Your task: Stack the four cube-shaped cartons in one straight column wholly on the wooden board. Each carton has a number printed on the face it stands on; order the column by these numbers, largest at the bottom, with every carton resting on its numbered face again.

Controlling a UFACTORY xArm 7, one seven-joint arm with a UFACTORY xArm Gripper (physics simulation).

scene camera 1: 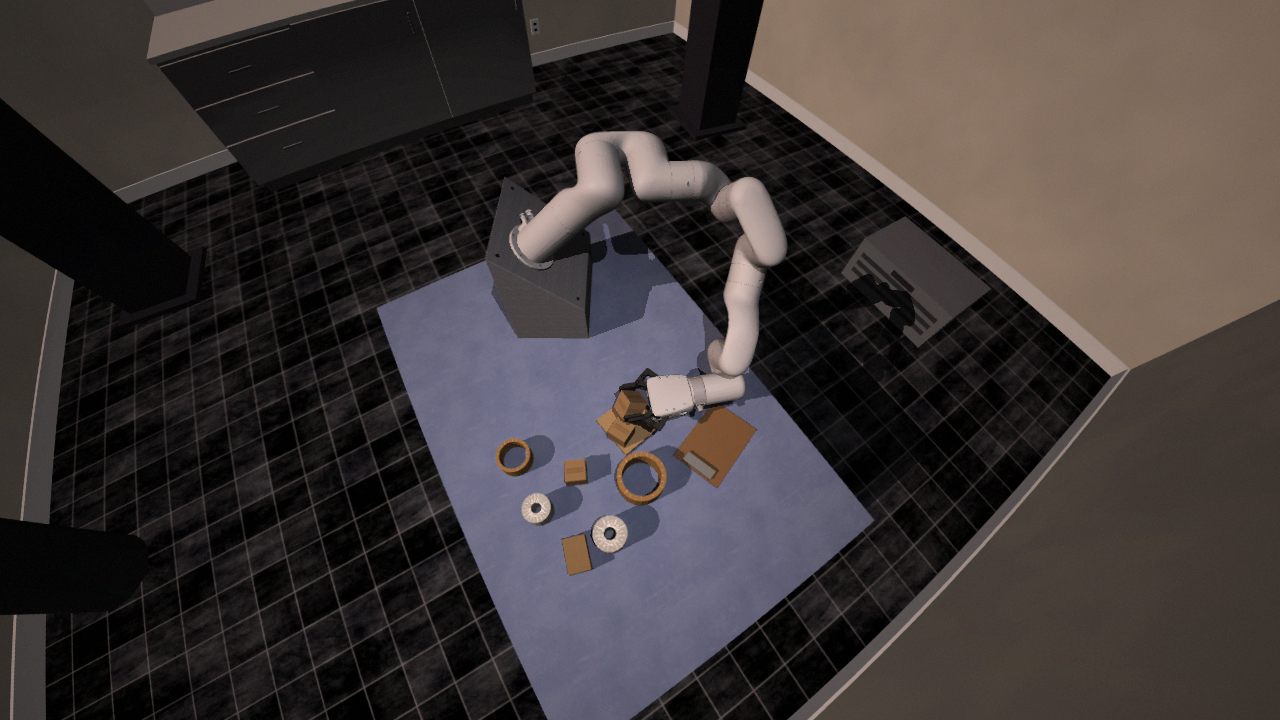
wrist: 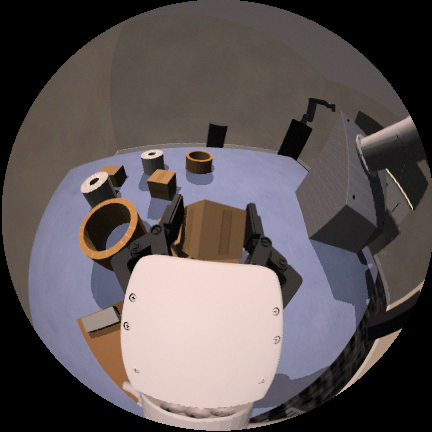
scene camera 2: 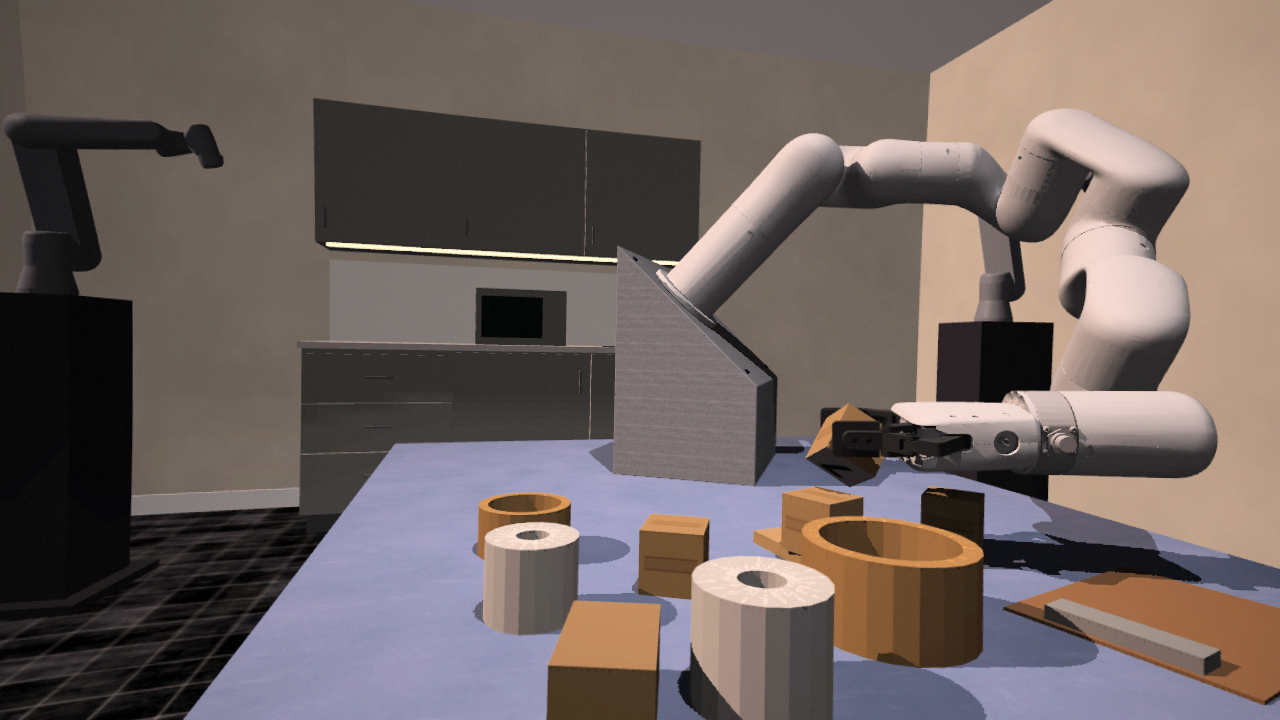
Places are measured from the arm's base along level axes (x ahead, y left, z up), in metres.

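Pixels of known places: gripper, between the fingertips: [scene camera 1: 621, 404] [wrist: 213, 207] [scene camera 2: 826, 430]; arm's base, origin of its link: [scene camera 1: 531, 248] [wrist: 365, 155] [scene camera 2: 684, 300].
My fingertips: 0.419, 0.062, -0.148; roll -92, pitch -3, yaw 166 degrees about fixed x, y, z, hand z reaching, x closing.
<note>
Ahead of a thing's pixels: the offset from my fingertips to its middle, as dx, dy, dz. "spot": to the spot under its first point.
My gripper [scene camera 1: 630, 402] [scene camera 2: 841, 431] [wrist: 213, 207] is shut on a brown carton @(+0.005, +0.021, -0.014) [scene camera 1: 629, 401] [scene camera 2: 850, 469] [wrist: 215, 230]. The carton is held tilted above the table, with part of a dark mark on its lower face in scene camera 2. Below it, a second carton @(+0.039, -0.019, -0.078) [scene camera 1: 618, 433] [scene camera 2: 821, 510] stands on the wooden board @(+0.017, +0.012, -0.108) [scene camera 1: 637, 442] [scene camera 2: 771, 540]. A third carton @(+0.085, -0.160, -0.089) [scene camera 1: 575, 471] [scene camera 2: 673, 557] [wrist: 162, 184] stands on the blue mat. A fourth carton @(-0.017, +0.139, -0.089) [scene camera 2: 952, 516] stands shaded behind the large ring; I cannot tell whether it touches the board. The numbers on standing faces are hidden.
A large ring @(+0.165, -0.023, -0.084) [scene camera 1: 640, 499] [scene camera 2: 904, 608], a small ring @(-0.012, -0.285, -0.092) [scene camera 1: 513, 471] [wrist: 199, 167], two white rolls @(+0.131, -0.272, -0.086) [scene camera 2: 530, 586] @(+0.252, -0.141, -0.082) [scene camera 2: 760, 644] and a longer brown box @(+0.259, -0.225, -0.093) [scene camera 1: 577, 554] [scene camera 2: 604, 676] stand around. A brown clipboard @(+0.156, +0.198, -0.108) [scene camera 1: 723, 438] [scene camera 2: 1136, 595] with a grey bar @(spot: +0.186, +0.127, -0.102) [wrist: 100, 321] lies beside the arm.
</note>
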